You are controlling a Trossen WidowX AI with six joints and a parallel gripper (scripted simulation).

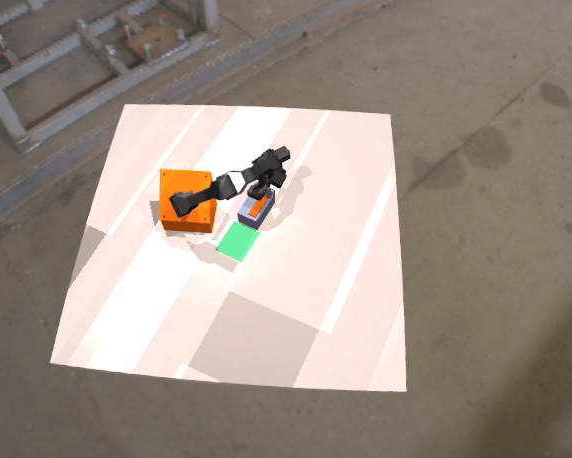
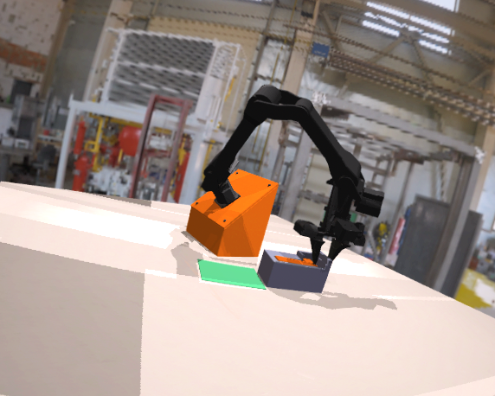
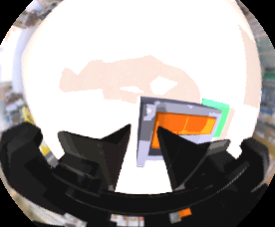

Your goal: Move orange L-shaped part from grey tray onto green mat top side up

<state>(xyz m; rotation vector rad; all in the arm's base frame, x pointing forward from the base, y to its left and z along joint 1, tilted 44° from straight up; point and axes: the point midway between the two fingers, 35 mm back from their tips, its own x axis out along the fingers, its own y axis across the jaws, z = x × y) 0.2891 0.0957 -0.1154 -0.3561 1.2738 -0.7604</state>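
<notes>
Now: gripper tip 5 cm to the left of the orange L-shaped part, 2 cm past it and 1 cm above it. From my gripper tip the other things lie so: green mat (21 cm to the right, 8 cm below, 7 cm behind).
</notes>
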